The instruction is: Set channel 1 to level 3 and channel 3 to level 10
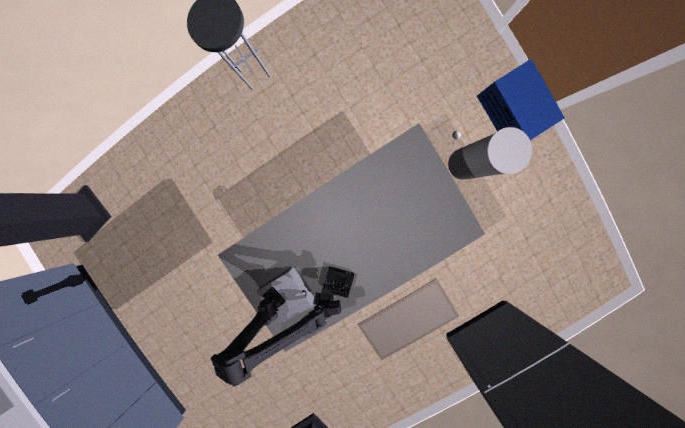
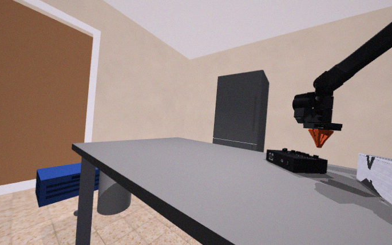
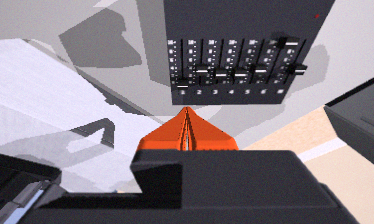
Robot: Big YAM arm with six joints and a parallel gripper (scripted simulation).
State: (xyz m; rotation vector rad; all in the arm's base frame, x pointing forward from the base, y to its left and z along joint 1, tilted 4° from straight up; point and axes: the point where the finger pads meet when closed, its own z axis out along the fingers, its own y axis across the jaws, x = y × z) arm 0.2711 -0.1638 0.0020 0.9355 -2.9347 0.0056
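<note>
Now: hand 1 cm short of the channel 1 fader cap, 1 cm to the right of it and 4 cm above it. Round my hand: channel 3 cap 5 cm ahead, 1 cm to the right, 4 cm below.
</note>
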